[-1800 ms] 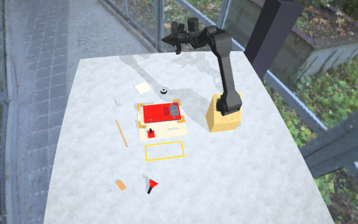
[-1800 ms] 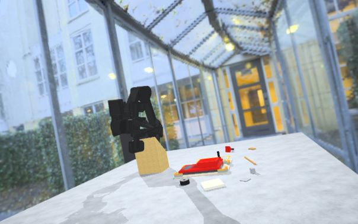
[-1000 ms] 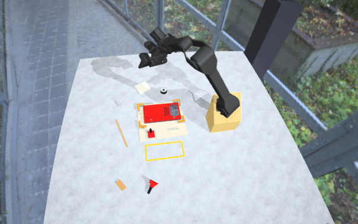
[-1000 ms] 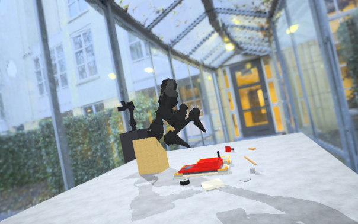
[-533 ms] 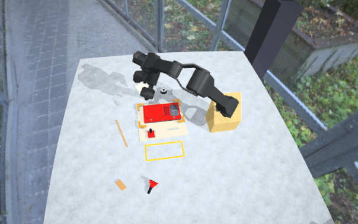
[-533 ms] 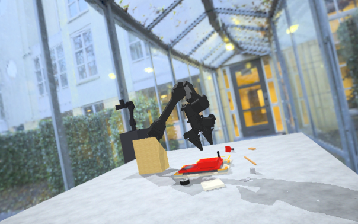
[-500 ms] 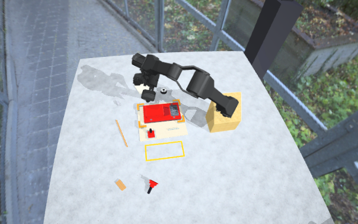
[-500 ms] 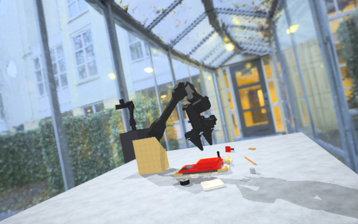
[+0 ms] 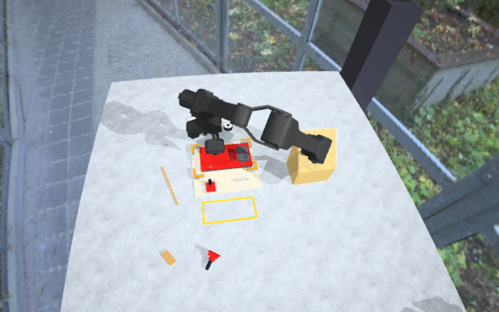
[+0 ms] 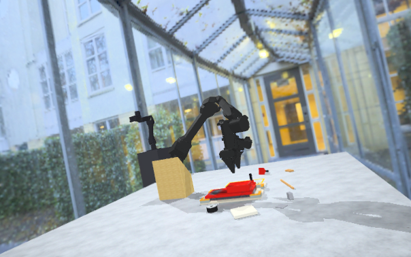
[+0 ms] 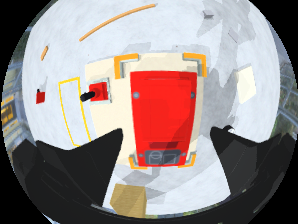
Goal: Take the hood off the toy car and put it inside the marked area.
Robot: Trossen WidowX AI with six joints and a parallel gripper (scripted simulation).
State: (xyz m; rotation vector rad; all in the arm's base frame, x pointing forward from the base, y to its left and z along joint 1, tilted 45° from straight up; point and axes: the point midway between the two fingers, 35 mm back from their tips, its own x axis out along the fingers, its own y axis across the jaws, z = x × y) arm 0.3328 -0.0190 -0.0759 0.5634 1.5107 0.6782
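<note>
Right now my gripper tip is 6 cm above the red hood. The rest, counted from my gripper tip: black wheel (6 cm behind, 17 cm to the right, 10 cm below); white slab (7 cm ahead, 21 cm to the right, 10 cm below); orange stick (18 cm ahead, 10 cm to the left, 10 cm below).
</note>
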